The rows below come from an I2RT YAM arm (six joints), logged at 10 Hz.
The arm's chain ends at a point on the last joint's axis. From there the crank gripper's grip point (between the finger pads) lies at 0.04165 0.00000 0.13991 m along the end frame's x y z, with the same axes.
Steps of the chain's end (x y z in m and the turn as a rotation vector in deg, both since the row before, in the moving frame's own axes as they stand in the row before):
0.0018 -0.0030 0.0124 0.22 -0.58 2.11
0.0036 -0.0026 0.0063 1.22 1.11 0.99
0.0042 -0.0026 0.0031 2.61 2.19 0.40
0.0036 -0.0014 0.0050 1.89 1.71 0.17
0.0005 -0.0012 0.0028 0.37 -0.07 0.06
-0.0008 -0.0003 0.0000 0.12 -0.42 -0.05
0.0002 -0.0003 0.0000 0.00 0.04 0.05
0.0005 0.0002 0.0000 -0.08 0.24 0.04
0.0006 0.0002 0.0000 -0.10 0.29 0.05
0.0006 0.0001 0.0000 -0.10 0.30 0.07
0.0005 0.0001 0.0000 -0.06 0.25 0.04
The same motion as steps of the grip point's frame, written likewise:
0.0004 -0.0020 0.0128 0.22 -0.58 2.11
0.0063 -0.0048 0.0054 1.22 1.11 0.99
0.0095 -0.0086 0.0013 2.61 2.19 0.40
0.0078 -0.0059 0.0036 1.89 1.71 0.17
0.0003 -0.0021 0.0028 0.37 -0.07 0.06
-0.0018 -0.0006 0.0003 0.12 -0.42 -0.05
0.0003 -0.0003 0.0000 0.00 0.04 0.05
0.0011 0.0004 -0.0002 -0.08 0.24 0.04
0.0013 0.0005 -0.0002 -0.10 0.29 0.05
0.0013 0.0004 -0.0002 -0.10 0.30 0.07
0.0011 0.0003 -0.0002 -0.06 0.25 0.04

